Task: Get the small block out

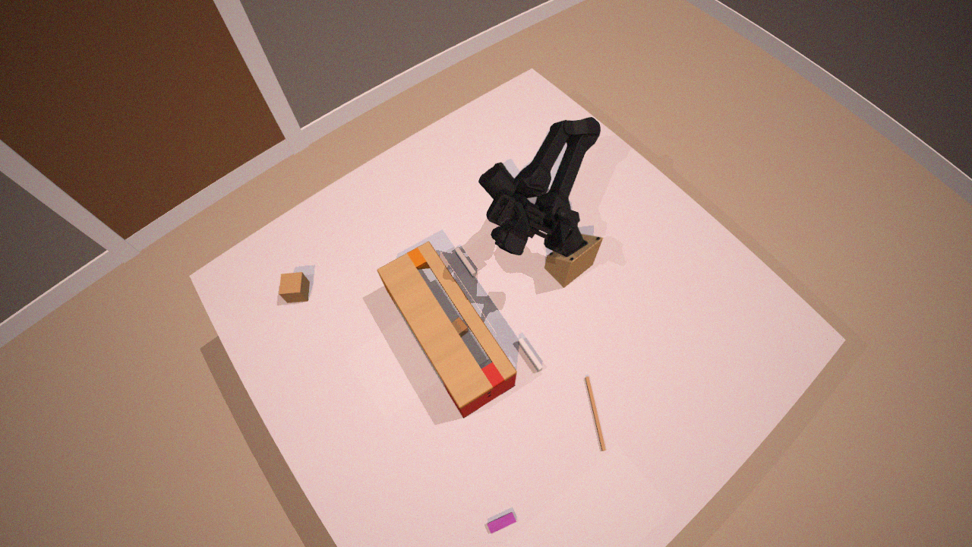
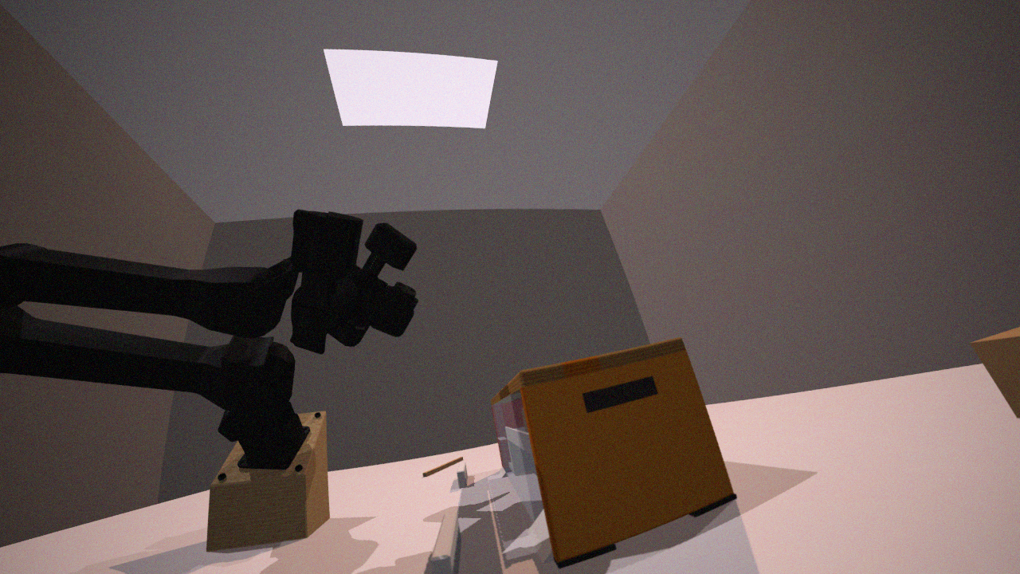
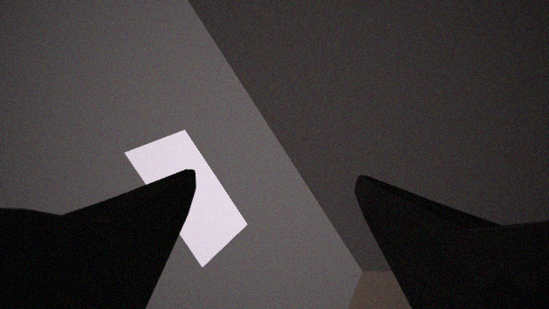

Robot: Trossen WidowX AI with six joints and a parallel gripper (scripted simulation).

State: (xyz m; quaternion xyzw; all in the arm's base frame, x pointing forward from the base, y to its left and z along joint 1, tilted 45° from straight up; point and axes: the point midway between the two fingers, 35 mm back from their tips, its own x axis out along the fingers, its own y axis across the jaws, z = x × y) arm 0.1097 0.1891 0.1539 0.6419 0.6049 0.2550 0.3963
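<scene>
Right now the block is 26 cm below my gripper tip, 20 cm ahead of it and 3 cm to the right of it. Also, from my gripper tip: thin wooden stick (34 cm below, 30 cm to the left, 2 cm ahead); wooden box (28 cm below, 18 cm ahead, 5 cm to the right).
</scene>
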